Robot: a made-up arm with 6 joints. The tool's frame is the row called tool.
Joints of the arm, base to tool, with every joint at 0 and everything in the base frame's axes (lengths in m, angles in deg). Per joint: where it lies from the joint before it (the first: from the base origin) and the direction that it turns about. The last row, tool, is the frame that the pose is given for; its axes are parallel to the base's.
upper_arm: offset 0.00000 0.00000 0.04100 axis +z
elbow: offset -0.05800 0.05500 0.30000 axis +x
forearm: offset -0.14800 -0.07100 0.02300 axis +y
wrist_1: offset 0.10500 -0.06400 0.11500 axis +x
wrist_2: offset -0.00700 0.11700 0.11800 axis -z
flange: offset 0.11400 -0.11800 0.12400 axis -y
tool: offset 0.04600 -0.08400 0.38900
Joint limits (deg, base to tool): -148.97..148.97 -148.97..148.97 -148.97..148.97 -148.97..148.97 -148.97..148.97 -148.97..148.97
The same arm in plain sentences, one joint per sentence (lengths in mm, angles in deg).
The arm has six revolute joints in a row. What follows holds with every joint at zero, and every direction is one of the base frame's. The first joint sits 41.0 mm along +z from the base frame's origin and rotates about +z, from -148.97 to 148.97 deg. The second joint sits 58.0 mm along -x and 55.0 mm along +y and 300.0 mm along +z from the first joint and rotates about +x, from -148.97 to 148.97 deg. The third joint sits 148.0 mm along -x and 71.0 mm along -y and 23.0 mm along +z from the second joint and rotates about +y, from -148.97 to 148.97 deg. The fourth joint sits 105.0 mm along +x and 64.0 mm along -y and 115.0 mm along +z from the third joint and rotates about +x, from -148.97 to 148.97 deg. The fifth joint sits 7.0 mm along -x and 117.0 mm along +y and 118.0 mm along +z from the fourth joint and rotates about -z, from -148.97 to 148.97 deg. The sixth joint sits 114.0 mm along +x and 118.0 mm along -y and 124.0 mm along +z from the fifth joint and rotates about -y, from -148.97 to 148.97 deg. The tool frame, which is the frame that the pose is given for, sits 46.0 mm along +x and 84.0 mm along -y and 389.0 mm along +z from the sixth joint; its axes are parallel to the base frame's.
